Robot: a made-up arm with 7 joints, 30 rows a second.
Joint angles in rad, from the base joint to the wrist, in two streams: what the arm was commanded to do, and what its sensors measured. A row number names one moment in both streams.
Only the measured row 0 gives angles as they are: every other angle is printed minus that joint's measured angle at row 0.
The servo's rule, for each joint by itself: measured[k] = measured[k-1] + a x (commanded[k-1-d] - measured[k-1]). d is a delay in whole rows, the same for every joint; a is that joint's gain. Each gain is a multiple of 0.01, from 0.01 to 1. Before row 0 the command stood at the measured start. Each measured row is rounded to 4 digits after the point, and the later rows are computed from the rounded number. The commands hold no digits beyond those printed.
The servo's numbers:
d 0
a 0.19 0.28 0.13 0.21 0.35 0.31 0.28
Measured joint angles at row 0: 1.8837, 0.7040, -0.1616, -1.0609, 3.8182, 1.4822, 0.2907
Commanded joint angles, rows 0 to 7: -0.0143, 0.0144, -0.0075, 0.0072, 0.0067, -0.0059, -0.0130; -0.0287, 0.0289, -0.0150, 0.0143, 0.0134, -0.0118, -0.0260; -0.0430, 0.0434, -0.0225, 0.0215, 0.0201, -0.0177, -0.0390; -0.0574, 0.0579, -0.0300, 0.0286, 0.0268, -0.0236, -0.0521; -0.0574, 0.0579, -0.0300, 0.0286, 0.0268, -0.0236, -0.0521; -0.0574, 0.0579, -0.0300, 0.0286, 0.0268, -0.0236, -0.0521; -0.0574, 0.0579, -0.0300, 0.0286, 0.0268, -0.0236, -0.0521; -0.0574, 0.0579, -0.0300, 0.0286, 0.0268, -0.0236, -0.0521
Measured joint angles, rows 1 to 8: -0.0027, 0.0040, -0.0010, 0.0015, 0.0023, -0.0018, -0.0036; -0.0076, 0.0110, -0.0028, 0.0042, 0.0062, -0.0049, -0.0099; -0.0143, 0.0201, -0.0054, 0.0078, 0.0111, -0.0089, -0.0180; -0.0225, 0.0307, -0.0086, 0.0122, 0.0166, -0.0135, -0.0275; -0.0291, 0.0383, -0.0114, 0.0156, 0.0202, -0.0166, -0.0344; -0.0345, 0.0438, -0.0138, 0.0183, 0.0225, -0.0188, -0.0394; -0.0389, 0.0477, -0.0159, 0.0205, 0.0240, -0.0203, -0.0430; -0.0424, 0.0506, -0.0177, 0.0222, 0.0250, -0.0213, -0.0455
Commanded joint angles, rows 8 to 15: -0.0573, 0.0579, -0.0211, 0.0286, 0.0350, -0.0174, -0.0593; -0.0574, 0.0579, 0.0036, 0.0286, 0.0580, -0.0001, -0.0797; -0.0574, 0.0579, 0.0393, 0.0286, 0.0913, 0.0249, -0.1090; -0.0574, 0.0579, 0.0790, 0.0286, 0.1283, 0.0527, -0.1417; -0.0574, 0.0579, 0.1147, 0.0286, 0.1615, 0.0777, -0.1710; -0.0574, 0.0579, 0.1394, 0.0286, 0.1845, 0.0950, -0.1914; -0.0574, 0.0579, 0.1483, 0.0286, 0.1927, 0.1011, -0.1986; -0.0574, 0.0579, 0.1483, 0.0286, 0.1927, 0.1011, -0.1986
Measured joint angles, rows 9 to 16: -0.0452, 0.0526, -0.0181, 0.0235, 0.0285, -0.0201, -0.0494; -0.0475, 0.0541, -0.0153, 0.0246, 0.0388, -0.0139, -0.0579; -0.0494, 0.0552, -0.0082, 0.0254, 0.0572, -0.0019, -0.0722; -0.0509, 0.0560, 0.0031, 0.0261, 0.0821, 0.0150, -0.0917; -0.0521, 0.0565, 0.0176, 0.0266, 0.1099, 0.0344, -0.1139; -0.0531, 0.0569, 0.0334, 0.0270, 0.1360, 0.0532, -0.1356; -0.0539, 0.0572, 0.0483, 0.0273, 0.1558, 0.0680, -0.1532; -0.0546, 0.0574, 0.0613, 0.0276, 0.1687, 0.0783, -0.1659
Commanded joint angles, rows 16 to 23: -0.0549, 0.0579, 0.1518, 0.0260, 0.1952, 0.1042, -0.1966; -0.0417, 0.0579, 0.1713, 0.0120, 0.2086, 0.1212, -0.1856; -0.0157, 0.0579, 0.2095, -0.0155, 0.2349, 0.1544, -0.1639; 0.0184, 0.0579, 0.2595, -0.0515, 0.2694, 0.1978, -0.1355; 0.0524, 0.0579, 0.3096, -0.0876, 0.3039, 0.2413, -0.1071; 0.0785, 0.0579, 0.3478, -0.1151, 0.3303, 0.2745, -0.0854; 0.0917, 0.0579, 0.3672, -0.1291, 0.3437, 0.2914, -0.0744; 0.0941, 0.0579, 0.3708, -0.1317, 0.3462, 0.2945, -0.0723
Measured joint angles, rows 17 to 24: -0.0547, 0.0575, 0.0731, 0.0273, 0.1780, 0.0863, -0.1745; -0.0522, 0.0576, 0.0859, 0.0241, 0.1887, 0.0971, -0.1776; -0.0453, 0.0577, 0.1020, 0.0158, 0.2049, 0.1149, -0.1738; -0.0332, 0.0578, 0.1225, 0.0017, 0.2275, 0.1406, -0.1631; -0.0169, 0.0578, 0.1468, -0.0171, 0.2542, 0.1718, -0.1474; 0.0012, 0.0578, 0.1729, -0.0377, 0.2808, 0.2036, -0.1300; 0.0184, 0.0578, 0.1982, -0.0569, 0.3028, 0.2308, -0.1144; 0.0328, 0.0578, 0.2206, -0.0726, 0.3180, 0.2505, -0.1026
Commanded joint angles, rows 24 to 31: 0.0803, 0.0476, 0.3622, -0.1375, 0.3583, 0.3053, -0.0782; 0.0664, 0.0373, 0.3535, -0.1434, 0.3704, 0.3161, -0.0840; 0.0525, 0.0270, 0.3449, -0.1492, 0.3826, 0.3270, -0.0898; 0.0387, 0.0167, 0.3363, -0.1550, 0.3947, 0.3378, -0.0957; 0.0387, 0.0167, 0.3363, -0.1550, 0.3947, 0.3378, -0.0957; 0.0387, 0.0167, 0.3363, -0.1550, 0.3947, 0.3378, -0.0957; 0.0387, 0.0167, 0.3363, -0.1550, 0.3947, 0.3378, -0.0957; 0.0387, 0.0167, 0.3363, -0.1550, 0.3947, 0.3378, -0.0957
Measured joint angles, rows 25 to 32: 0.0418, 0.0549, 0.2390, -0.0862, 0.3321, 0.2675, -0.0958; 0.0465, 0.0500, 0.2539, -0.0982, 0.3455, 0.2826, -0.0925; 0.0476, 0.0436, 0.2657, -0.1089, 0.3585, 0.2964, -0.0917; 0.0459, 0.0361, 0.2749, -0.1186, 0.3712, 0.3092, -0.0928; 0.0445, 0.0307, 0.2829, -0.1262, 0.3794, 0.3181, -0.0936; 0.0434, 0.0268, 0.2898, -0.1322, 0.3848, 0.3242, -0.0942; 0.0425, 0.0240, 0.2958, -0.1370, 0.3883, 0.3284, -0.0946; 0.0418, 0.0220, 0.3011, -0.1408, 0.3905, 0.3313, -0.0949
